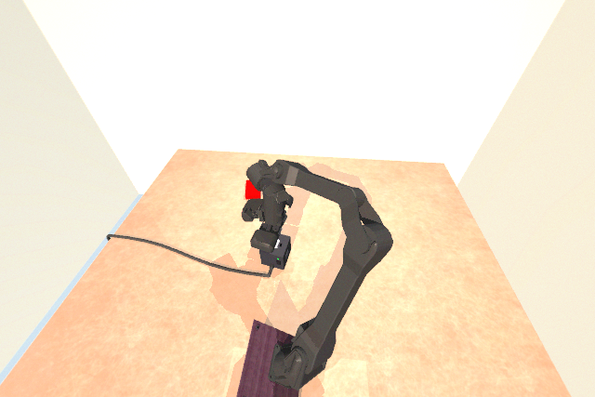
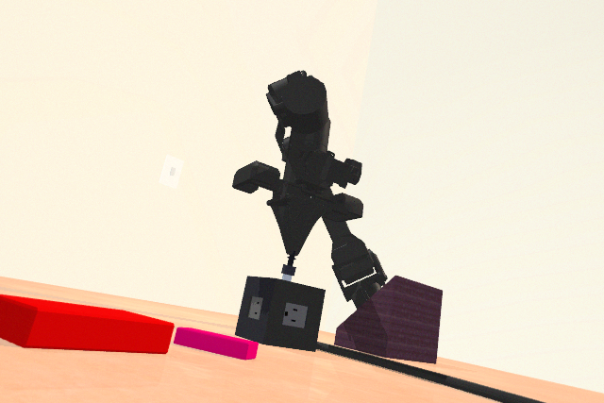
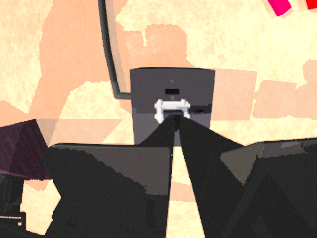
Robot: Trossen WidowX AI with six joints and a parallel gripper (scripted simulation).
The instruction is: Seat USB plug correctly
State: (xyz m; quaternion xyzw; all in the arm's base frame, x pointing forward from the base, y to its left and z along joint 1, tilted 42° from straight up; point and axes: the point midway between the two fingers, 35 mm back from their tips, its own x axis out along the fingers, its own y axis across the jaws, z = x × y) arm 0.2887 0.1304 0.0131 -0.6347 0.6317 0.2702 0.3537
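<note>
Right now the USB plug is 20 mm below my gripper tip. Also, from my gripper tip: red block (280 mm ahead, 160 mm to the left, 100 mm below); pink block (170 mm ahead, 140 mm to the left, 110 mm below).
</note>
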